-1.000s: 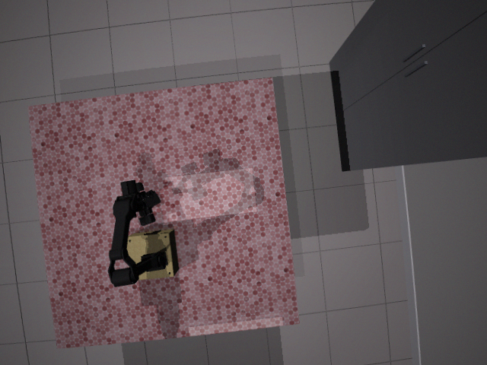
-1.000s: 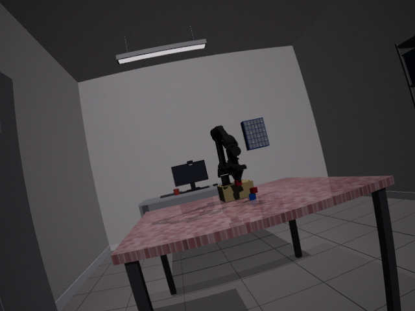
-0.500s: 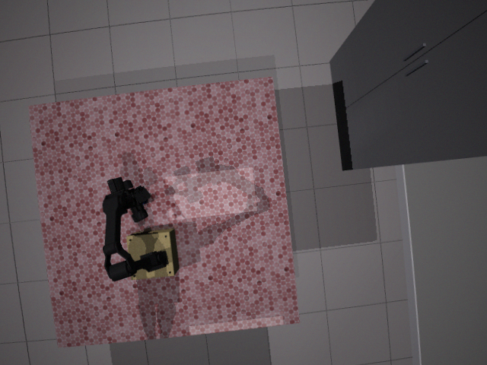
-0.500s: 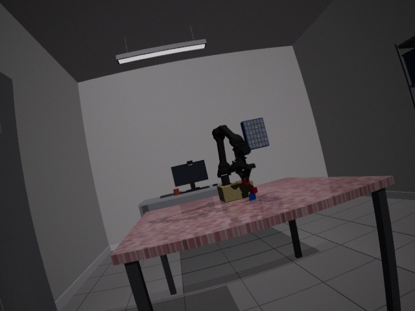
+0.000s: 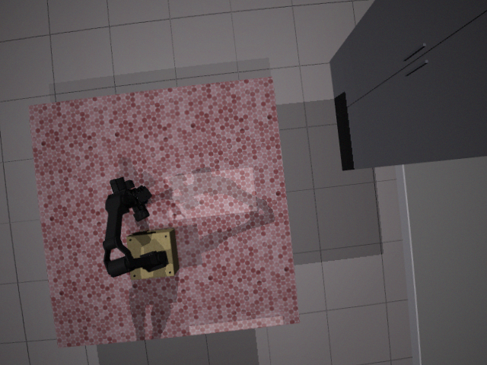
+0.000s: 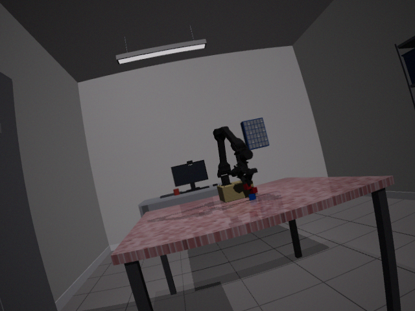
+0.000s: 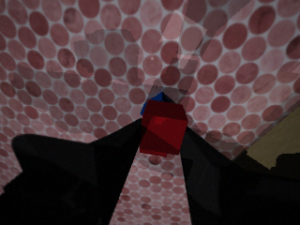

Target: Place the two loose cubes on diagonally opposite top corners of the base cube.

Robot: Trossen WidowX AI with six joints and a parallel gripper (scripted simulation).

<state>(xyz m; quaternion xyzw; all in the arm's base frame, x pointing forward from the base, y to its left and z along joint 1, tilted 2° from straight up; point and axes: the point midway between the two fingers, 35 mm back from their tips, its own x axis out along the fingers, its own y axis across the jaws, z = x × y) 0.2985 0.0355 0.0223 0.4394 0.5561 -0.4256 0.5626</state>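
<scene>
The blue cube lies 2 cm to the left of my gripper tip and 7 cm below it.
</scene>
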